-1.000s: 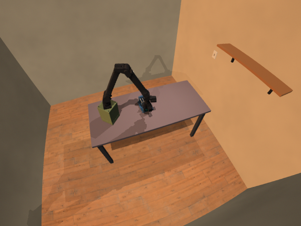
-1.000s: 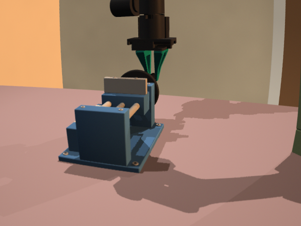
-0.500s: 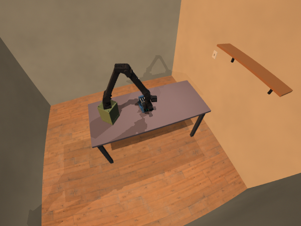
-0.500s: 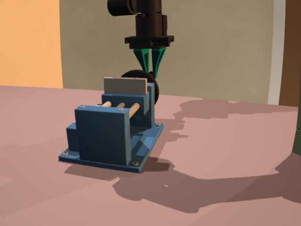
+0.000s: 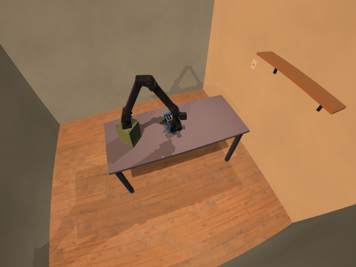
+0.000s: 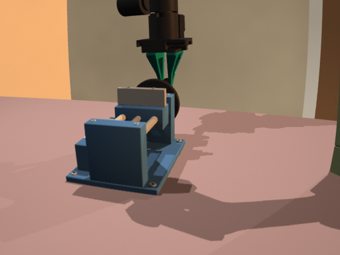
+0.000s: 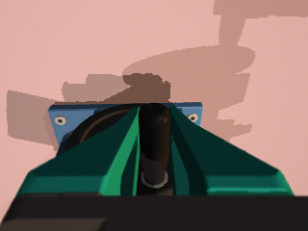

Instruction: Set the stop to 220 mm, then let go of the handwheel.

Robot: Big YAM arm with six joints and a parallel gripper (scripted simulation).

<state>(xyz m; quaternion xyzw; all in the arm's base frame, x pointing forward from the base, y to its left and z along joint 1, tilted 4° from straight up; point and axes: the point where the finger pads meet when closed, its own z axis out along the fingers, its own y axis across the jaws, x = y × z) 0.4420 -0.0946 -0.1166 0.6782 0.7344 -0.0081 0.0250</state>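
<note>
Now: the grey stop plate 13 cm to the left of my hand, 2 cm below it and 1 cm ahead of it. Round my hand: black crank handle 1 cm to the left.
</note>
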